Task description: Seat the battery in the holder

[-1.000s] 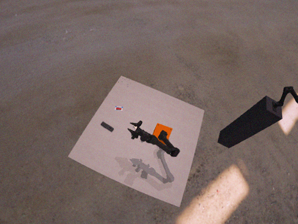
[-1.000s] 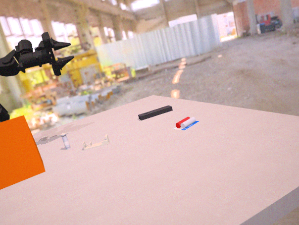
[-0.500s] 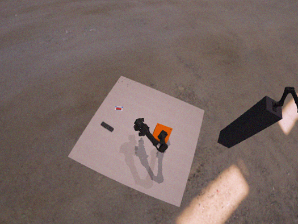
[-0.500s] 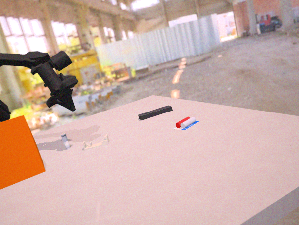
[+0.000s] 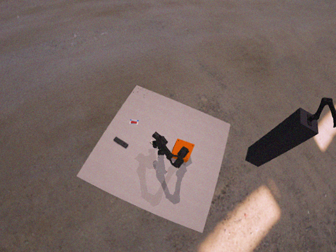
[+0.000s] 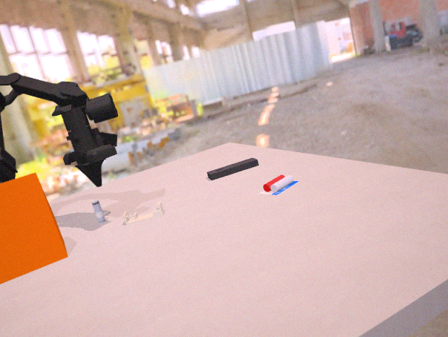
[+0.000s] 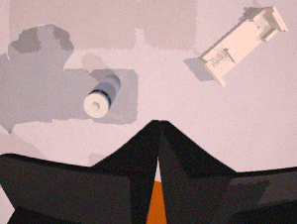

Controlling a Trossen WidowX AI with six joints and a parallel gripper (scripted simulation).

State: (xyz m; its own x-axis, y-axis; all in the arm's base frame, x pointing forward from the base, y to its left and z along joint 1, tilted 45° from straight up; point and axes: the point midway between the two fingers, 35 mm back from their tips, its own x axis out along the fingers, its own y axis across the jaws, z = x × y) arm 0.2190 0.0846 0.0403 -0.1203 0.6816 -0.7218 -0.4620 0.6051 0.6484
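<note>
The battery is 70 mm below my gripper tip, 40 mm to the left of it and 30 mm behind it. The rest, counted from my gripper tip: black bar: 400 mm ahead, 100 mm to the left, 90 mm below.
</note>
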